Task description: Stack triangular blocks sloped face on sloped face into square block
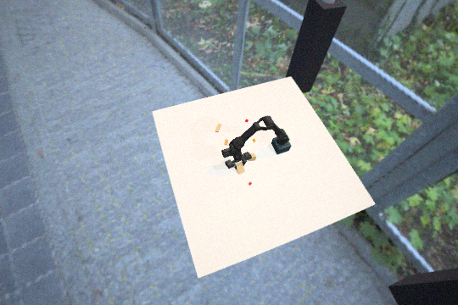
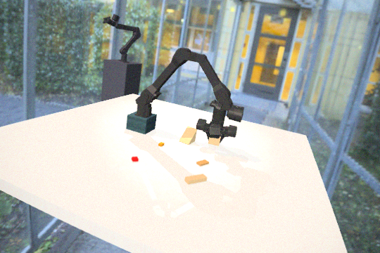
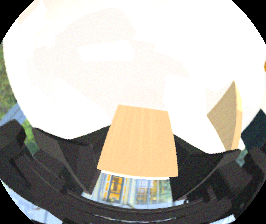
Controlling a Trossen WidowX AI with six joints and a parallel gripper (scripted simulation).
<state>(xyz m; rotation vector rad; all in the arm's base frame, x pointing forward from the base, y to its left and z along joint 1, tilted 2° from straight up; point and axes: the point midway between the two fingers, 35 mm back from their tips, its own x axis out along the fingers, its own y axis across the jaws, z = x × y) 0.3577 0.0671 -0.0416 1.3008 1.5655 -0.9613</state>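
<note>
The red cube is 3 cm behind my gripper tip, 13 cm to the left of it and 1 cm below it. From my gripper tip the other things lie so: flat tan slab: 4 cm ahead, 38 cm to the right, 1 cm below; triangular block: 1 cm to the right; orange chip: 19 cm behind, 19 cm to the right, 1 cm below.
</note>
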